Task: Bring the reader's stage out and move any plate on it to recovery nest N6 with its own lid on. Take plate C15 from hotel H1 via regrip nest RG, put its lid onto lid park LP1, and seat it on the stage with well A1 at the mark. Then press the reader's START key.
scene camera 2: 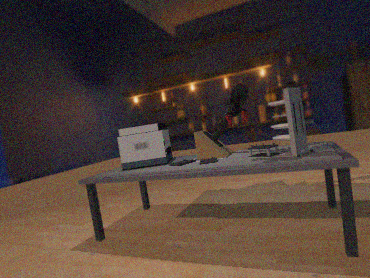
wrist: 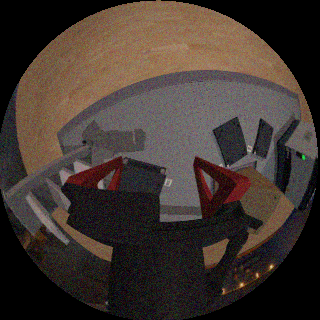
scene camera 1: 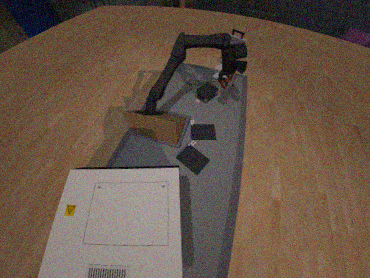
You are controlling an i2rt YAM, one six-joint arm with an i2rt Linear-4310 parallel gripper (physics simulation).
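Seen in the pictures: gripper, fingertip midpoint: [scene camera 2: 237,125] [wrist: 157,160] [scene camera 1: 227,84]; arm's base, link origin: [scene camera 2: 212,139] [scene camera 1: 150,113].
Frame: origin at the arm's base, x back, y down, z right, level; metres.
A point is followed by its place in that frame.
Note:
My gripper [scene camera 1: 226,81] {x -0.371, y -0.095, z -0.357 m} [scene camera 2: 237,120] {x -0.371, y -0.095, z -0.357 m} [wrist: 157,160] {x -0.371, y -0.095, z -0.357 m} is open and empty, above the bench near the regrip nest and hotel. Regrip nest RG [scene camera 1: 207,92] {x -0.241, y 0.069, z -0.425 m} [scene camera 2: 263,149] [wrist: 142,175] {x -0.261, y 0.069, z -0.436 m} is dark, with no plate visible on it; the left finger partly covers it in the wrist view. Hotel H1 [scene camera 2: 296,121] {x -0.346, y -0.071, z -0.699 m} [wrist: 42,172] {x -0.378, y -0.122, z -0.656 m} stands upright with pale plates or shelves; which is C15 cannot be told. Lid park LP1 [scene camera 1: 203,132] {x -0.333, y 0.119, z -0.087 m} [wrist: 231,140] {x -0.338, y 0.119, z -0.103 m} and nest N6 [scene camera 1: 192,160] {x -0.341, y 0.117, z 0.128 m} [wrist: 263,139] {x -0.340, y 0.117, z 0.104 m} look bare. The white reader [scene camera 1: 125,215] {x -0.264, y -0.200, z 0.481 m} [scene camera 2: 145,146] {x -0.394, y -0.035, z 0.400 m} [wrist: 300,172] shows a green light; no stage shows outside it.
A wooden wedge [scene camera 1: 160,127] {x -0.117, y -0.014, z 0.072 m} [scene camera 2: 210,146] {x -0.186, y 0.038, z -0.058 m} [wrist: 260,197] {x -0.154, y -0.023, z 0.000 m} stands by the arm's base, between the reader and the hotel. The grey bench top [scene camera 1: 215,190] {x -0.521, y 0.128, z 0.234 m} [scene camera 2: 260,167] {x -0.560, y 0.141, z -0.513 m} [wrist: 170,115] {x -0.435, y 0.128, z -0.325 m} carries the nests. The hotel's top handle [scene camera 1: 238,33] {x -0.333, y -0.292, z -0.683 m} shows behind the gripper.

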